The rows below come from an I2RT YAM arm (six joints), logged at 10 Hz.
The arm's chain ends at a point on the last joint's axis. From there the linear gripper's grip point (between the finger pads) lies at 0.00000 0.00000 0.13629 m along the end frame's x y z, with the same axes.
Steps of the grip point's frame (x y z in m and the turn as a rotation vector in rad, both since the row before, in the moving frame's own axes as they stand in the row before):
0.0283, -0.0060, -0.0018, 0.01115, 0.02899, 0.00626
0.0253, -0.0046, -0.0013, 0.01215, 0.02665, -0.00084
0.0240, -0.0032, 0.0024, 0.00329, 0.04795, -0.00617
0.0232, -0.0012, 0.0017, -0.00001, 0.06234, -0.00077
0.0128, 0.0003, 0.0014, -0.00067, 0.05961, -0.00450
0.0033, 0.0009, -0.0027, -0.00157, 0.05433, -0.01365
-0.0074, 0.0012, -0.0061, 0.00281, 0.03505, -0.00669
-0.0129, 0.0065, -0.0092, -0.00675, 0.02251, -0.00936
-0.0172, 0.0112, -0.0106, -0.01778, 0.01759, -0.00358
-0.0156, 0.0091, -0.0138, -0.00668, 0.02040, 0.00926
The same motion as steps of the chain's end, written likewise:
0.0243, -0.0045, -0.0017, 0.01115, 0.02899, 0.00626
0.0217, -0.0029, -0.0012, 0.01215, 0.02665, -0.00084
0.0175, -0.0027, 0.0026, 0.00329, 0.04795, -0.00617
0.0147, -0.0012, 0.0020, -0.00001, 0.06234, -0.00077
0.0047, 0.0002, 0.0016, -0.00067, 0.05961, -0.00450
-0.0041, 0.0007, -0.0025, -0.00157, 0.05433, -0.01365
-0.0122, 0.0016, -0.0060, 0.00281, 0.03505, -0.00669
-0.0160, 0.0056, -0.0092, -0.00675, 0.02251, -0.00936
-0.0196, 0.0088, -0.0106, -0.01778, 0.01759, -0.00358
-0.0184, 0.0082, -0.0138, -0.00668, 0.02040, 0.00926

